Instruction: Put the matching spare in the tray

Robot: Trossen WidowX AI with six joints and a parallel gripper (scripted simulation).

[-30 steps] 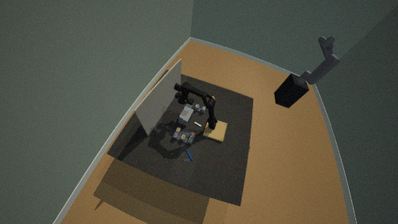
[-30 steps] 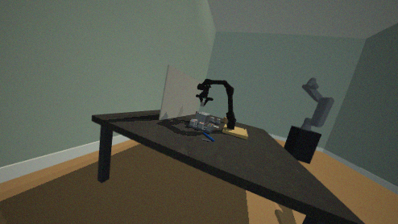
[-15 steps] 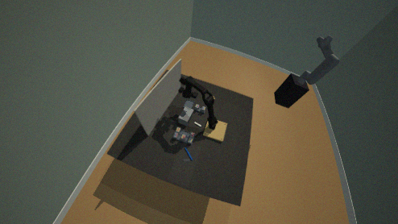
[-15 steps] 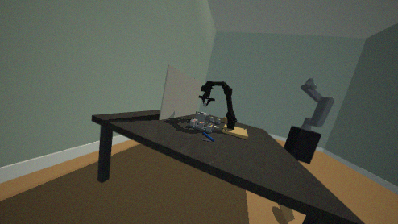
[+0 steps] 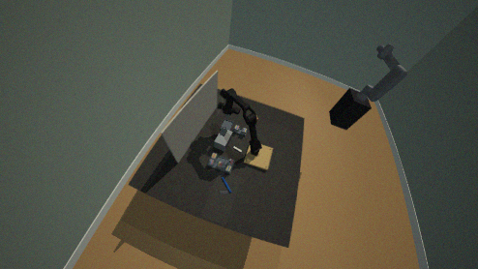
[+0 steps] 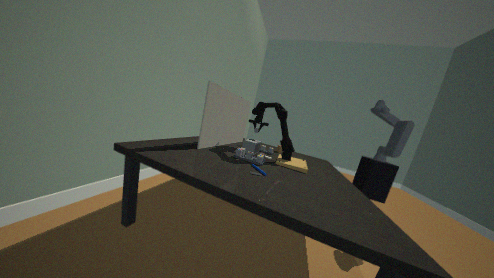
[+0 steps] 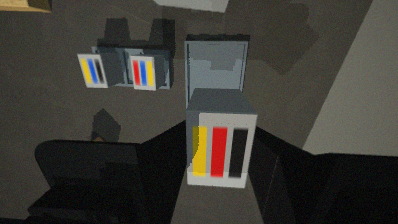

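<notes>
Now: gripper tip 16 cm above the grey tray. Also, from my gripper tip: tall grey panel (22 cm ahead, 16 cm to the left, 6 cm above); then mounted unit (3 cm behind, 19 cm to the left, 12 cm below).
</notes>
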